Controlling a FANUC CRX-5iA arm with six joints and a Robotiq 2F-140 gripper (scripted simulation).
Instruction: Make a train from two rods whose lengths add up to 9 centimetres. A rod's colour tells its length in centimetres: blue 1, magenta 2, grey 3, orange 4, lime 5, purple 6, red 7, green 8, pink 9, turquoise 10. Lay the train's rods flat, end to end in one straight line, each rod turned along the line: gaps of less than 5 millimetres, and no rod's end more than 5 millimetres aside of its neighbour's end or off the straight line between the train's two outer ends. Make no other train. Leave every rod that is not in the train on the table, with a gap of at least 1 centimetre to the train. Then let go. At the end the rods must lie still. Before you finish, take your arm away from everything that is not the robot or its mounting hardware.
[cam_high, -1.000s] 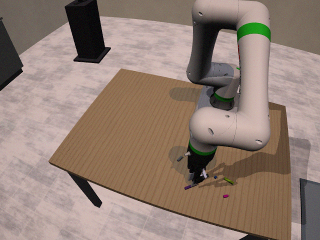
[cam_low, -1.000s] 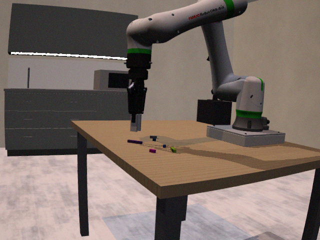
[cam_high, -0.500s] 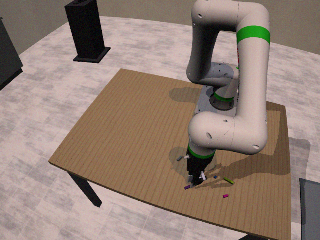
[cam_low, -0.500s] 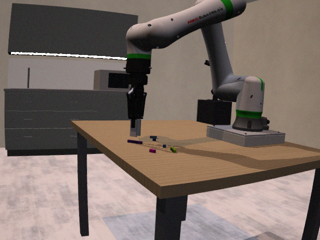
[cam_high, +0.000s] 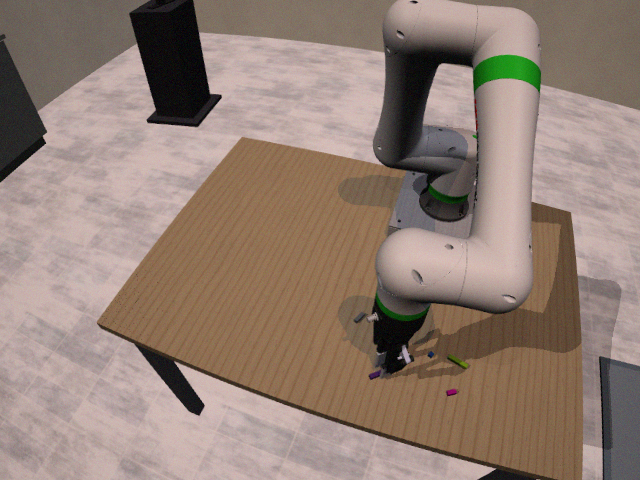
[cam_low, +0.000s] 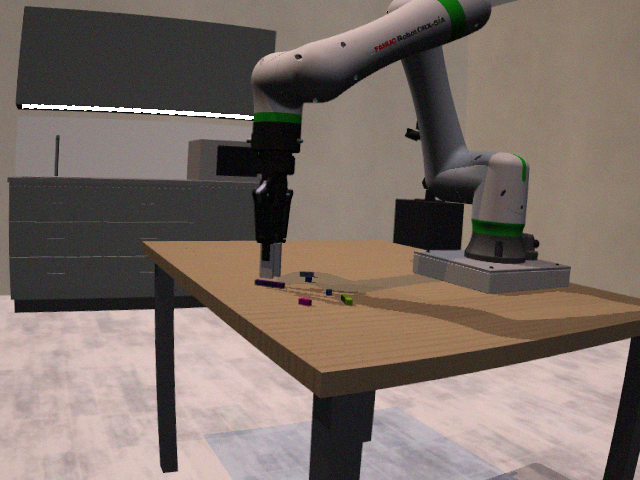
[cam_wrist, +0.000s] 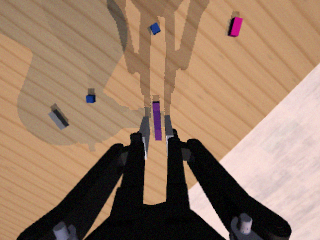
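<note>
Right now the purple rod is 5 cm below my hand. Round my hand: grey rod (13 cm behind, 8 cm to the right, 5 cm below); then magenta rod (2 cm ahead, 16 cm to the left, 5 cm below); then lime rod (6 cm behind, 17 cm to the left, 5 cm below).
</note>
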